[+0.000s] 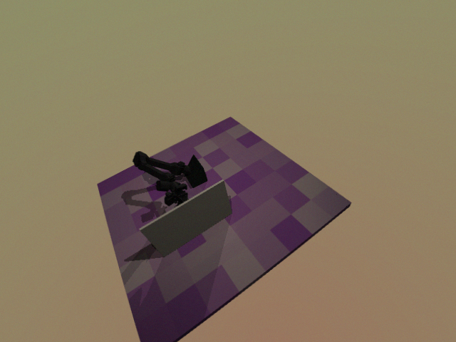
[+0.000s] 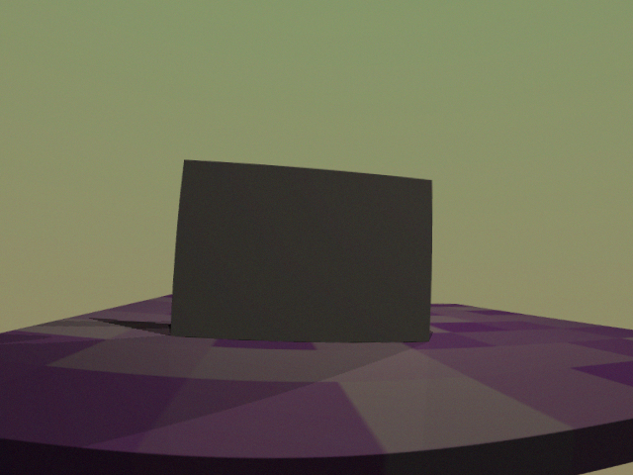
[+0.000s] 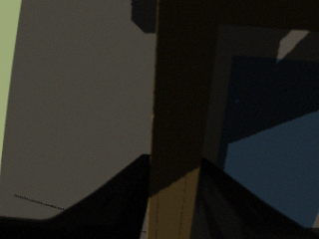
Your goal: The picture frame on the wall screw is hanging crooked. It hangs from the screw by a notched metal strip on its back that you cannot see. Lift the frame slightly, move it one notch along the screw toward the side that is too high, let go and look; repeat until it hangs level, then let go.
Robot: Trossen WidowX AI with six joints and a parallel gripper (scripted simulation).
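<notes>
My gripper tip is 1 cm short of the picture frame, 1 cm to the left of it and 5 cm above it. Also, from my gripper tip: wall panel 2 cm ahead, 1 cm to the right, 7 cm below.
</notes>
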